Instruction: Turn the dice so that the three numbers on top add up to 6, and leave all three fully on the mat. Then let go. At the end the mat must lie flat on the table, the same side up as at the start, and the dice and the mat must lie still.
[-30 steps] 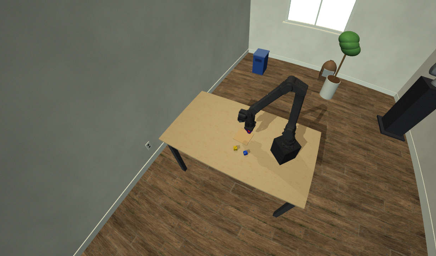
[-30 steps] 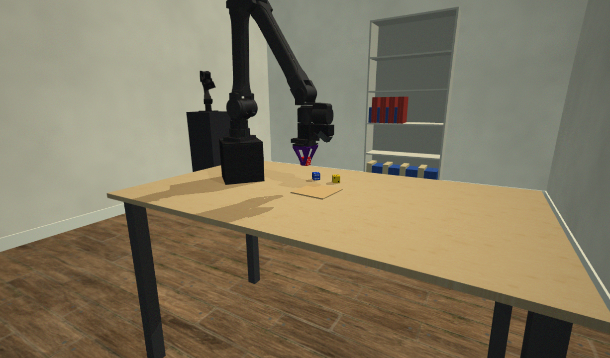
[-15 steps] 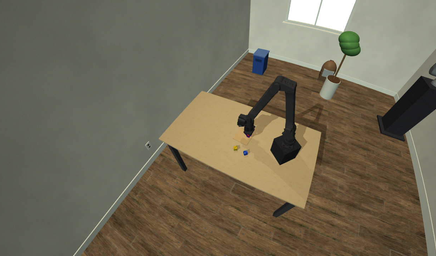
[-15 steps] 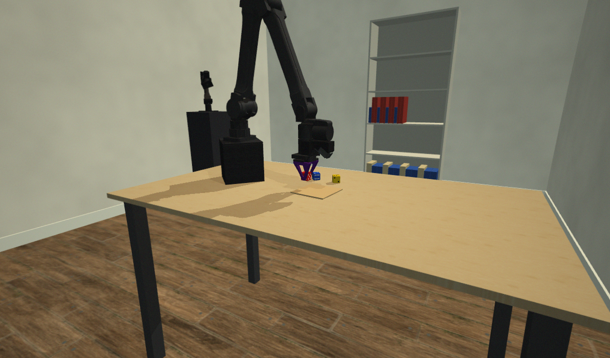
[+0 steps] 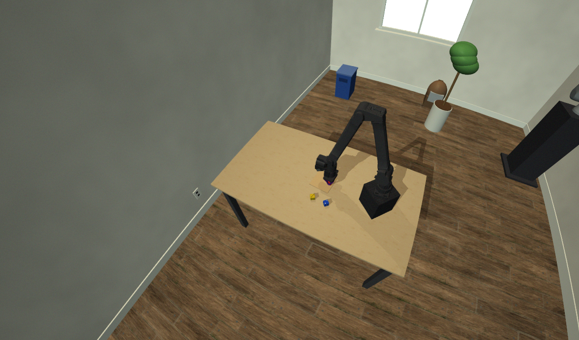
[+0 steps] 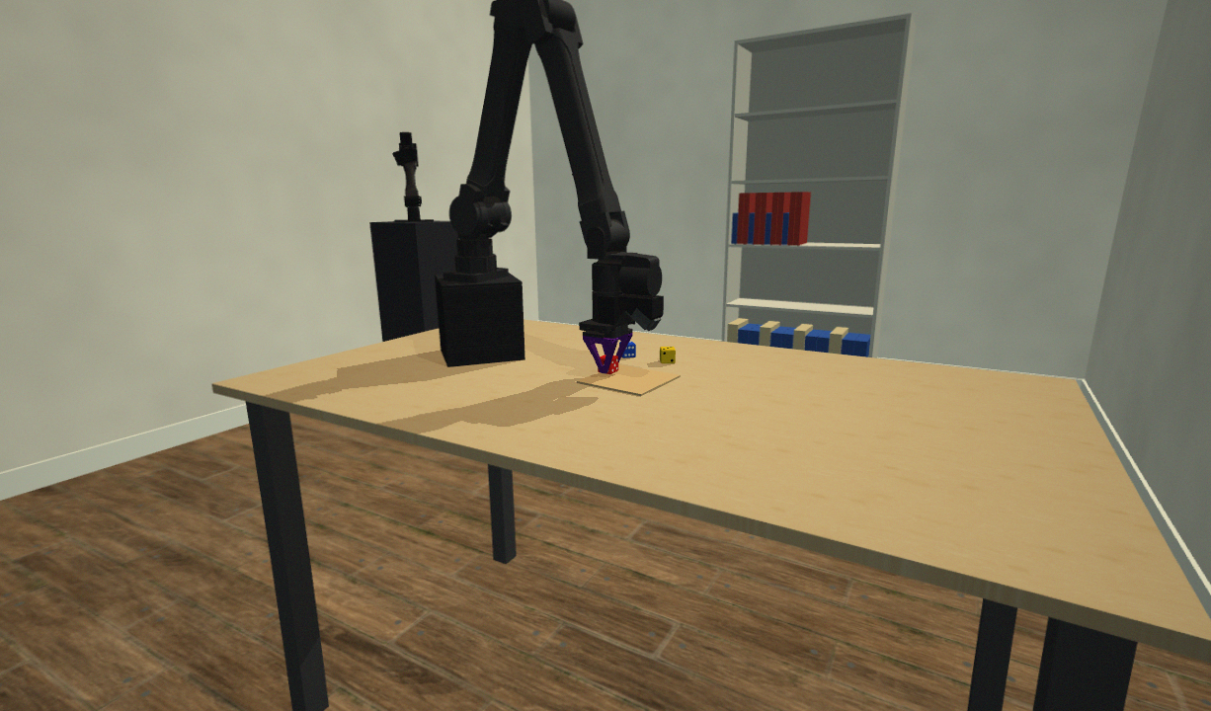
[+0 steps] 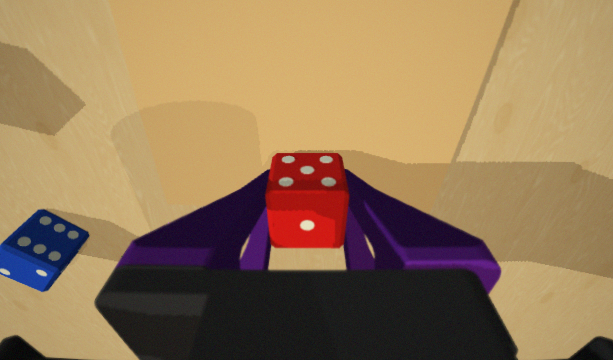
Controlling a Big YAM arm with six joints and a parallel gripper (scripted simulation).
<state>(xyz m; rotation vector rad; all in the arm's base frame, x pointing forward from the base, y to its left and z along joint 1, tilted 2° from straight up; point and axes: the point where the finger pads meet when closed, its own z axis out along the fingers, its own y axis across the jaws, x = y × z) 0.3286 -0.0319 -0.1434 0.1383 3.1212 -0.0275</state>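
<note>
The red die is 1 cm above my hand. Round my hand: blue die: 3 cm behind, 16 cm to the left; then yellow die: 6 cm ahead, 15 cm to the left; then tan mat: 5 cm ahead, 2 cm below.
</note>
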